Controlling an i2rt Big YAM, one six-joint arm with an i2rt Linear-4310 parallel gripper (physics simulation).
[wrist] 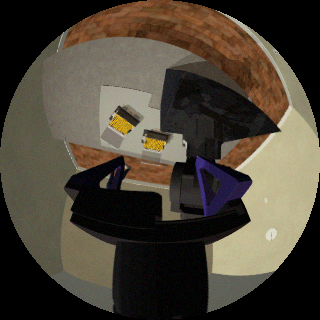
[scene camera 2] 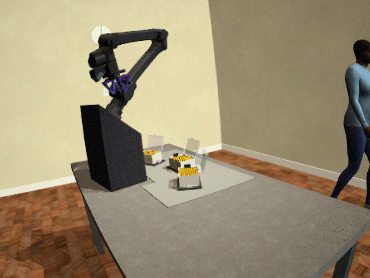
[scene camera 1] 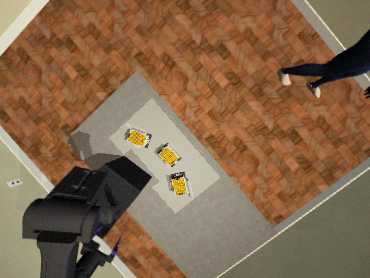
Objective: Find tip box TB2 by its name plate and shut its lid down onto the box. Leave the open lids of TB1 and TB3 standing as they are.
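Frame: origin at the arm's base, x ahead, y left, z up, level; centimetres.
Where they show: gripper, fingertip midpoint: [wrist: 159, 159] [scene camera 2: 119, 93] [scene camera 1: 111, 231]; arm's base at its link origin: [wrist: 203, 119] [scene camera 2: 110, 117].
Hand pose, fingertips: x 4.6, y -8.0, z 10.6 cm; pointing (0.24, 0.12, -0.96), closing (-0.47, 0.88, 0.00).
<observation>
Things, the pixels of their top centre, and the offset from my fingertips. "*": a spot on its surface instead. Level surfaces: height alone.
- front box at its top centre: [scene camera 2: 187, 167] [wrist: 119, 126] [scene camera 1: 179, 187] dx +25.0, dy -10.2, dz -35.7 cm
- middle box at its top centre: [scene camera 2: 181, 155] [wrist: 153, 146] [scene camera 1: 168, 157] dx +30.0, dy +11.9, dz -35.7 cm
- back box at its top centre: [scene camera 2: 147, 152] [scene camera 1: 135, 140] dx +16.8, dy +33.8, dz -36.5 cm
- front box's lid at a spot on its surface: [scene camera 2: 202, 161] * dx +32.8, dy -8.9, dz -34.5 cm
- middle box's lid at a spot on its surface: [scene camera 2: 192, 146] * dx +37.3, dy +13.4, dz -32.5 cm
- back box's lid at a spot on its surface: [scene camera 2: 155, 142] * dx +23.7, dy +38.9, dz -32.8 cm
- grey table at its surface level: dz -43.4 cm
- pale mat at its surface level: dz -43.1 cm
Three tip boxes with yellow tips stand on the pale mat with clear lids raised: a front box [scene camera 1: 179, 186] [scene camera 2: 189, 176] [wrist: 121, 123], a middle box [scene camera 1: 169, 155] [scene camera 2: 181, 162] [wrist: 155, 144] and a back box [scene camera 1: 137, 138] [scene camera 2: 152, 157]. The back box is mostly hidden behind the arm in the wrist view. The front box's lid [scene camera 2: 202, 161], the middle box's lid [scene camera 2: 192, 146] and the back box's lid [scene camera 2: 155, 142] stand up. The name plates are too small to read, so I cannot tell which box is TB2. My gripper [scene camera 1: 108, 236] [scene camera 2: 118, 93] [wrist: 159, 159] is open and empty, high above and away from the boxes.
A tall black block [scene camera 2: 117, 150] [wrist: 210, 102] with a sloped top stands on the grey table [scene camera 1: 220, 245] [scene camera 2: 240, 230] [wrist: 75, 100], beside the pale mat [scene camera 1: 202, 175] [scene camera 2: 227, 179] [wrist: 110, 95]. A person [scene camera 1: 320, 70] [scene camera 2: 356, 110] stands on the floor beyond the table.
</observation>
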